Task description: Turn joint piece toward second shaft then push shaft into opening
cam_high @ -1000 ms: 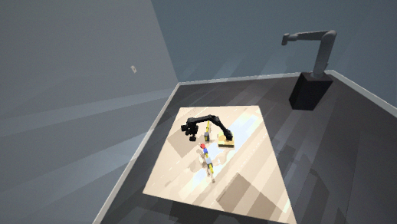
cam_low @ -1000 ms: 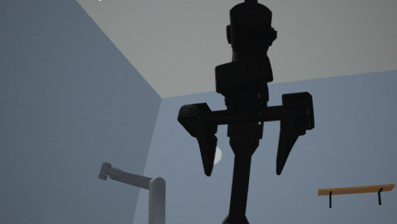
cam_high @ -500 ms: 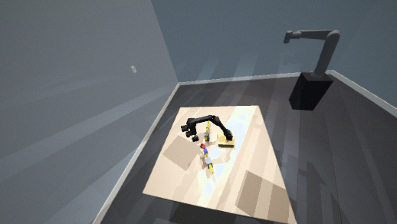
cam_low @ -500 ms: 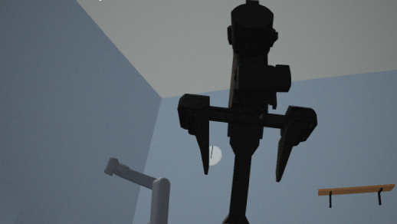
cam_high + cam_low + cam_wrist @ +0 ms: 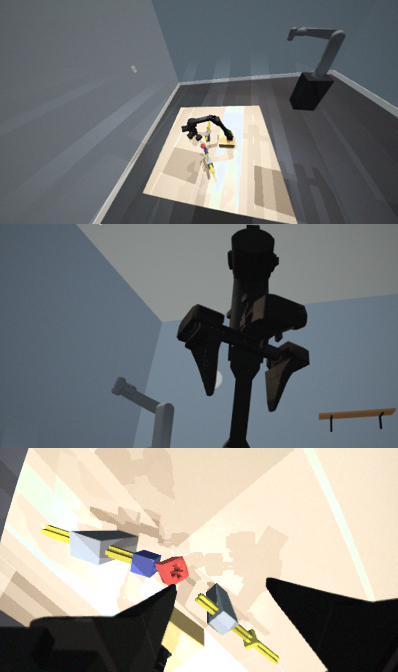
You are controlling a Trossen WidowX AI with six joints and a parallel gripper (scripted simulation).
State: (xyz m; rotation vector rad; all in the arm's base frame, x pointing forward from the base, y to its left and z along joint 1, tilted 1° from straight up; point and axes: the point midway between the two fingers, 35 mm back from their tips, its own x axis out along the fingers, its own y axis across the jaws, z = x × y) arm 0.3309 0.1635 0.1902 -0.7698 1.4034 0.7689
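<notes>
Now: gripper tip 70 mm past the red joint piece, 30 mm to the right of it and 90 mm above it.
</notes>
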